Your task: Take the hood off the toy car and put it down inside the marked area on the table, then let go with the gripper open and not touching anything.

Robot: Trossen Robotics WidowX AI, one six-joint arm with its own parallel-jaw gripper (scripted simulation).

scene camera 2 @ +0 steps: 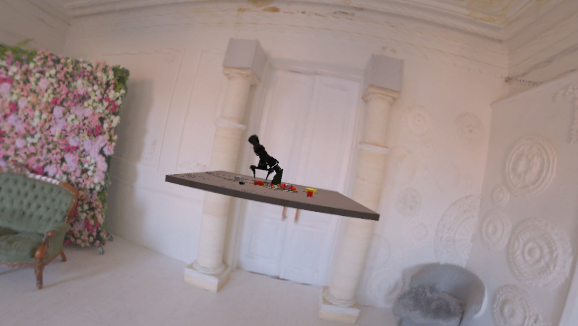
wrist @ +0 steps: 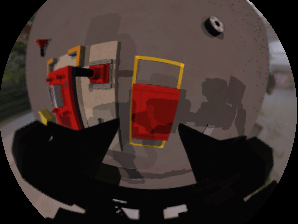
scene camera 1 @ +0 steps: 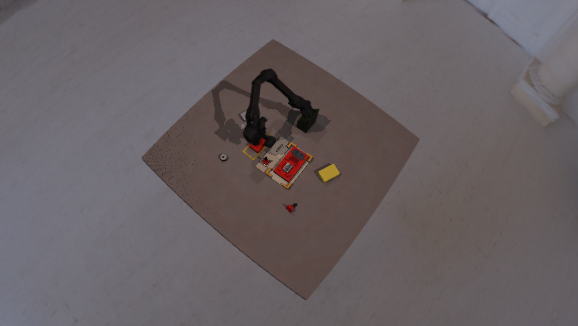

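My gripper is open and holds nothing, and there's a toy car here too.
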